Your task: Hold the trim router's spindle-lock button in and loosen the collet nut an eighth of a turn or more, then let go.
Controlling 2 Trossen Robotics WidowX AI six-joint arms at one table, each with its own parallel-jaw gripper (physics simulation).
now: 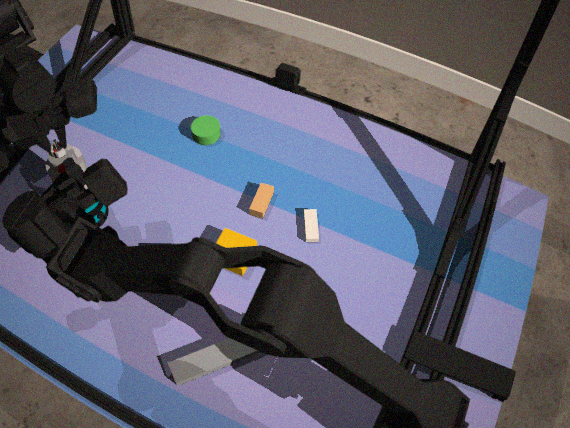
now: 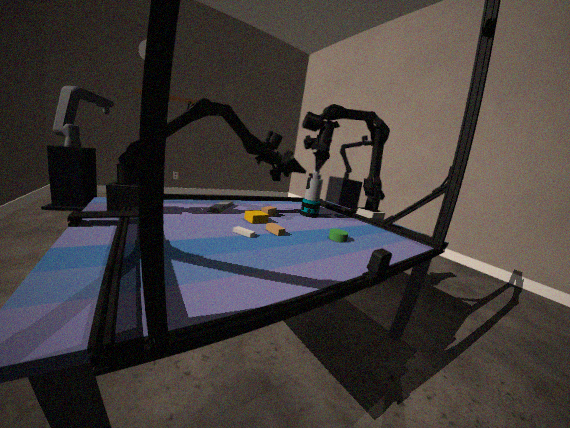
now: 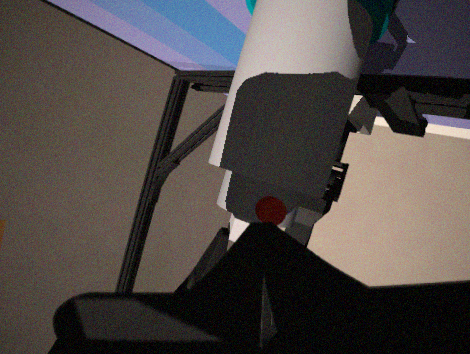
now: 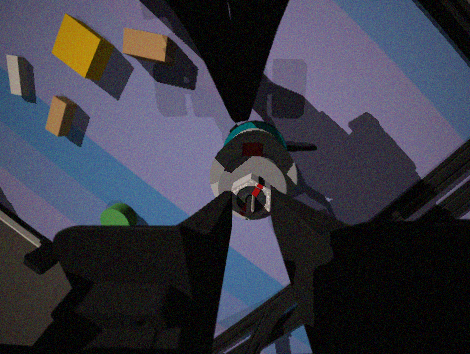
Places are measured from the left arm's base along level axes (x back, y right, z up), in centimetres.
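Pixels of known places: left gripper, fingertip midpoint: (image 1: 64,173) (image 2: 305,172) (image 3: 260,232) (image 4: 239,120); right gripper, fingertip midpoint: (image 1: 58,148) (image 2: 316,171) (image 3: 247,232) (image 4: 250,197); left arm's base, link origin: (image 2: 128,183); right arm's base, link origin: (image 2: 371,209).
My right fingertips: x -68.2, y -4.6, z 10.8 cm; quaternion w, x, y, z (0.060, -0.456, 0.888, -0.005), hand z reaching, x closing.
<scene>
Ahead of a thing's pixels: the offset from my right fingertips to its middle.
The trim router {dx +0.1, dy +0.0, dz -8.5 cm} (image 2: 312,193) (image 1: 94,210) (image 3: 300,38) stands upright on its teal base at the table's edge. Its red spindle-lock button {dx +2.0, dy -1.5, dz -1.9 cm} (image 3: 270,210) (image 4: 252,149) sits on the side near the top. My left gripper (image 3: 260,232) (image 2: 300,170) (image 4: 239,120) is shut and empty, and its tip touches the button. My right gripper (image 4: 250,197) (image 2: 318,166) comes down from above and is shut on the collet nut {dx +0.5, dy -1.1, dz -0.2 cm} (image 4: 262,182) at the router's top, one finger on each side.
A yellow block {dx +26.4, dy +11.7, dz -17.8 cm} (image 1: 234,239) (image 2: 256,216), orange blocks {dx +23.1, dy +22.8, dz -18.2 cm} (image 1: 261,199) (image 2: 275,228) (image 4: 145,44), a white block {dx +32.9, dy +24.7, dz -18.6 cm} (image 1: 311,225) (image 2: 243,231), a green disc {dx +3.7, dy +28.1, dz -17.9 cm} (image 1: 205,129) (image 2: 338,234) and a grey slab {dx +36.9, dy -3.3, dz -18.3 cm} (image 1: 198,363) lie on the table. Black frame posts (image 2: 158,170) ring it.
</scene>
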